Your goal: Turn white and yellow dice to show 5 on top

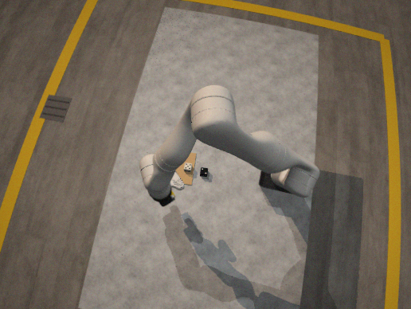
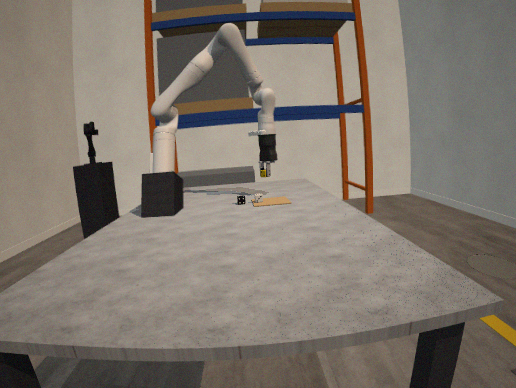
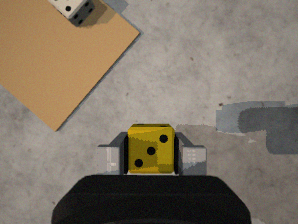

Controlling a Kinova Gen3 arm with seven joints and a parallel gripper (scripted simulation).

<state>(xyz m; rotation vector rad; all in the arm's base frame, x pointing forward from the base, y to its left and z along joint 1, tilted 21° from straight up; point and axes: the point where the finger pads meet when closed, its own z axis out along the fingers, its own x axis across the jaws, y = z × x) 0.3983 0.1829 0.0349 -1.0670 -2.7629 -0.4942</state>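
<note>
Now: hand 1 cm short of the tan mat, 15 cm to the left of it and 10 cm above it. From my hand the other things lie so: white die: 3 cm behind, 15 cm to the right, 8 cm below; black die: 10 cm behind, 15 cm to the right, 9 cm below; yellow die: 1 cm below.
</note>
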